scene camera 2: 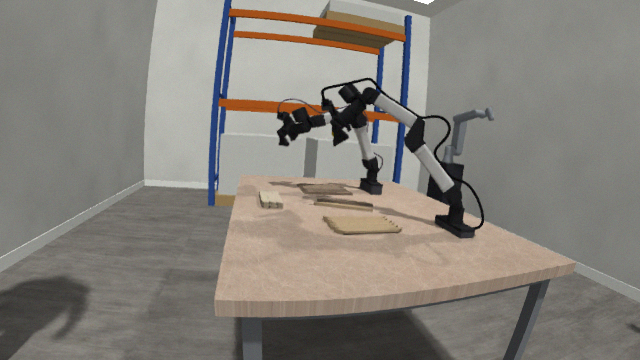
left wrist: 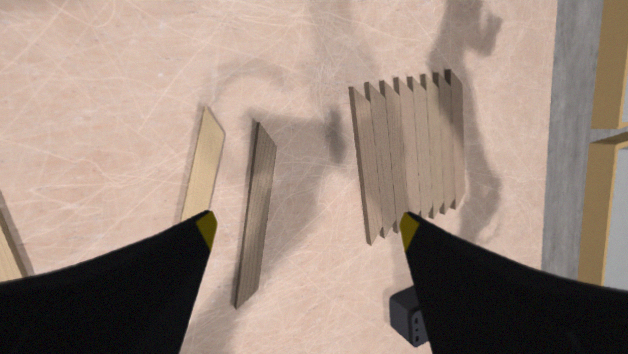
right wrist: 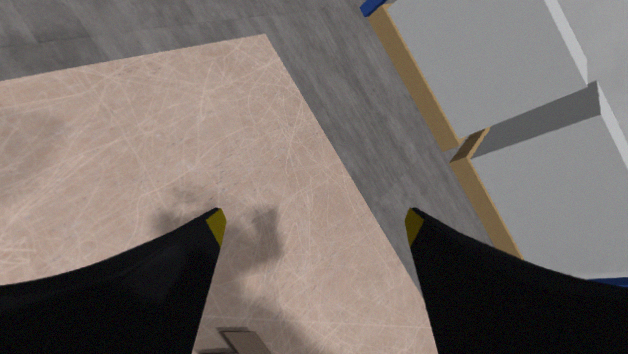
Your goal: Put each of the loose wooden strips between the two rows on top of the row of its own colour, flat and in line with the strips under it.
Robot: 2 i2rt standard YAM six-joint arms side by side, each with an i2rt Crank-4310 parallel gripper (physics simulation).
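Places are measured from the left arm's base along level axes (x back, y right, z up), in millimetres.
Pixels of known places: left gripper, fingertip midpoint: (scene camera 2: 333, 140) (left wrist: 308, 216); right gripper, fingertip midpoint: (scene camera 2: 283, 139) (right wrist: 315, 212); left arm's base at its link origin: (scene camera 2: 454, 224); right arm's base at its link origin: (scene camera 2: 371, 182).
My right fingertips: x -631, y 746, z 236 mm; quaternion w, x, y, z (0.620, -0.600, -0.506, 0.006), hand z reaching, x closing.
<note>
Ahead of a thing's pixels: the offset from my right fingertips to its top centre. Level surfaces: height alone.
Two loose strips lie side by side on the table: a light tan one {dz -246, dx +256, dy -436 mm} (scene camera 2: 342, 205) (left wrist: 204, 165) and a dark brown one {dz -246, dx +283, dy -360 mm} (scene camera 2: 345, 201) (left wrist: 257, 215). The dark brown row (scene camera 2: 325, 189) (left wrist: 415, 150) (right wrist: 247, 342) lies farther back, at the right in the left wrist view. The light tan row (scene camera 2: 362, 224) (left wrist: 9, 250) lies nearer in the scene view; part of it shows at the left edge of the left wrist view. My left gripper (scene camera 2: 340, 142) (left wrist: 308, 216) is open and empty, high above the strips. My right gripper (scene camera 2: 283, 142) (right wrist: 315, 212) is open and empty, high over the far table end.
A small stack of pale strips {dz -233, dx -64, dy -373 mm} (scene camera 2: 270, 199) lies near the table's left edge in the scene view. A black block {dz -210, dx +523, dy -30 mm} (left wrist: 407, 315) shows near the dark row in the left wrist view. A shelf rack (scene camera 2: 405, 90) stands behind the table {dz -259 mm} (scene camera 2: 350, 280). Arm shadows cross the table.
</note>
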